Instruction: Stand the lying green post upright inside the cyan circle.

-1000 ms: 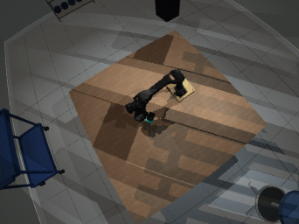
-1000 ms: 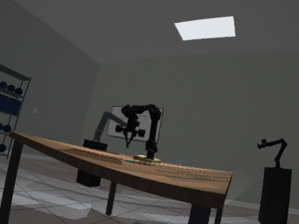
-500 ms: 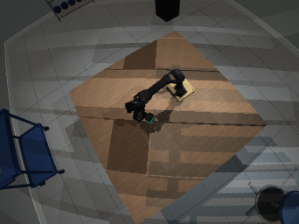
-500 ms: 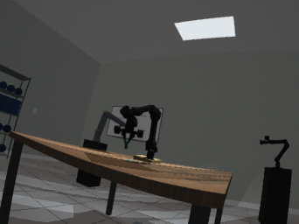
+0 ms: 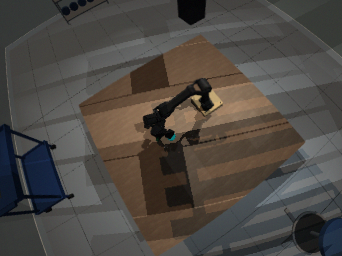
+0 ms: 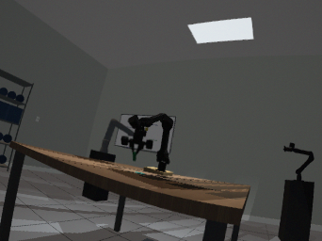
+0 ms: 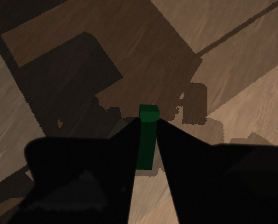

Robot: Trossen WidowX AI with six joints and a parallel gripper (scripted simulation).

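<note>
The cyan circle is 100 mm below my gripper tip, 90 mm behind it and 10 mm to the left of it. Also, from my gripper tip: green post (10 mm to the right, 10 mm below, 10 mm behind).
</note>
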